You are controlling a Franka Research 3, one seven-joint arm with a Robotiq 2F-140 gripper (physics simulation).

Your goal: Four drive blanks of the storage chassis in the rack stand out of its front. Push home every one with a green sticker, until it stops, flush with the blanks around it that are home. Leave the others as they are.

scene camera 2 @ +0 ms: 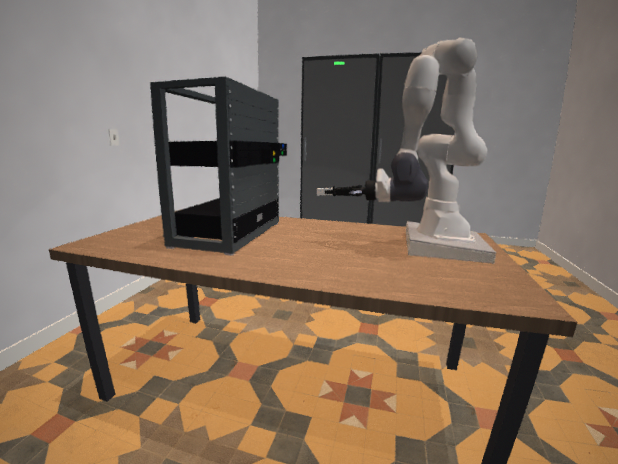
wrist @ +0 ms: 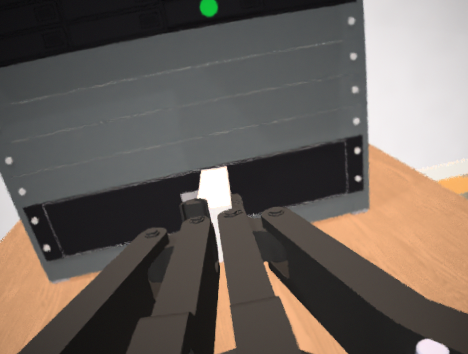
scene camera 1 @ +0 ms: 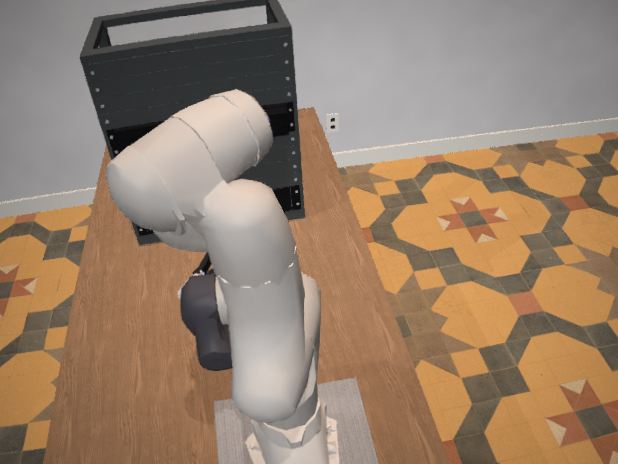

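The black storage chassis (scene camera 1: 281, 121) (scene camera 2: 195, 153) (wrist: 100, 27) sits in the grey rack (scene camera 1: 190, 75) (scene camera 2: 223, 200) (wrist: 150, 100). In scene camera 2, a yellow sticker (scene camera 2: 274, 153) and a green sticker (scene camera 2: 274, 160) show one above the other on its front. Beyond them, a blank (scene camera 2: 285, 149) stands out with a blue sticker (scene camera 2: 283, 146), and a green sticker (scene camera 2: 282, 153) shows just below. In the wrist view a green sticker (wrist: 208, 7) shows at the top edge. The arm hides most of the chassis front in scene camera 1. My gripper (scene camera 2: 322, 191) (wrist: 217, 189) is shut and empty, in front of the rack, lower than the chassis and apart from it.
A black lower unit (scene camera 2: 256, 218) (wrist: 295, 175) with a light label sits at the rack's bottom. Grey filler panels (wrist: 175, 120) lie between it and the chassis. The rack and the robot's base plate (scene camera 1: 345, 400) (scene camera 2: 450, 251) stand on the wooden table (scene camera 1: 125, 325) (scene camera 2: 320, 270). Dark cabinets (scene camera 2: 340, 135) stand behind.
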